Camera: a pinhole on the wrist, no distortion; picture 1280 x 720 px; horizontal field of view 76.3 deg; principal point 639.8 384.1 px. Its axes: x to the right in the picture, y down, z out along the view. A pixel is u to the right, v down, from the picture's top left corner.
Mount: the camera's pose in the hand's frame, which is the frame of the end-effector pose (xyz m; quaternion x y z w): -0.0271 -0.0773 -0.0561 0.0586 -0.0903 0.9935 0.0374
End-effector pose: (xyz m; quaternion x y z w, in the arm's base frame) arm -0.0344 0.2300 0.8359 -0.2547 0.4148 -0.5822 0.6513
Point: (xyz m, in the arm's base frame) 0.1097 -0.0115 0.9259
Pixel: 46 83
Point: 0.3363 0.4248 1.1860
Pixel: 1187 210
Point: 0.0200 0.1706 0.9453
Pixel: 471 189
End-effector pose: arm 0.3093 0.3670 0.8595 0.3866 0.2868 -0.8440 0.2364
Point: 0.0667 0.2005 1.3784
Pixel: 1037 421
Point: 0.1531 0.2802 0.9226
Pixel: 446 131
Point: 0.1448 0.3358 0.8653
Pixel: 159 219
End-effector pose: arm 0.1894 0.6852 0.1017 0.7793 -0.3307 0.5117 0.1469
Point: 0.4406 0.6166 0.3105
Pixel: outside the picture
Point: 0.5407 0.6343 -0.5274
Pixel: outside the picture
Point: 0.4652 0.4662 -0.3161
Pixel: 1076 92
